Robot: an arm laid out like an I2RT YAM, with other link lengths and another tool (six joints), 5 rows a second.
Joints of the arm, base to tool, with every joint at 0 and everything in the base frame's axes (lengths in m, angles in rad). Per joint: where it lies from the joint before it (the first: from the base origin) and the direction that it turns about. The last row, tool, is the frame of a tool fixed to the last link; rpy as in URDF.
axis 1: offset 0.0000 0.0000 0.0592 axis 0 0 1
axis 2: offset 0.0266 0.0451 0.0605 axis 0 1 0
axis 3: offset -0.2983 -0.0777 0.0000 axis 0 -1 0
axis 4: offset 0.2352 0.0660 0.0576 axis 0 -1 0
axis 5: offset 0.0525 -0.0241 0.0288 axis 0 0 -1
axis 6: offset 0.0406 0.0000 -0.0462 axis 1 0 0
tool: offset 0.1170 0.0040 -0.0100 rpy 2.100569 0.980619 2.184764
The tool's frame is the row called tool.
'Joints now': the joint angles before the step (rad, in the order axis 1, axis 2, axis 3, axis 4, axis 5, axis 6). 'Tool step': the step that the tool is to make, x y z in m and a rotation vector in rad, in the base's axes. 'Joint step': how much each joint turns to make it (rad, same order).
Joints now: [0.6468, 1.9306, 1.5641, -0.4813, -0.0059, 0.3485]
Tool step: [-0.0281, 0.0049, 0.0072, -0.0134, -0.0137, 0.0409]
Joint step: [0.0512, -0.0662, -0.0633, -0.0005, 0.0210, -0.0049]
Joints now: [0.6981, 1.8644, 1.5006, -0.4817, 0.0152, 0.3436]
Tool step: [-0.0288, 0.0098, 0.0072, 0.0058, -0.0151, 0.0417]
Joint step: [0.0628, -0.0588, -0.0554, 0.0115, 0.0184, 0.0119]
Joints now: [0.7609, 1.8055, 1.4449, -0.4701, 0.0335, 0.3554]
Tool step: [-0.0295, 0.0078, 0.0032, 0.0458, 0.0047, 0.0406]
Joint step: [0.0513, -0.0652, -0.0837, 0.0469, -0.0187, 0.0322]
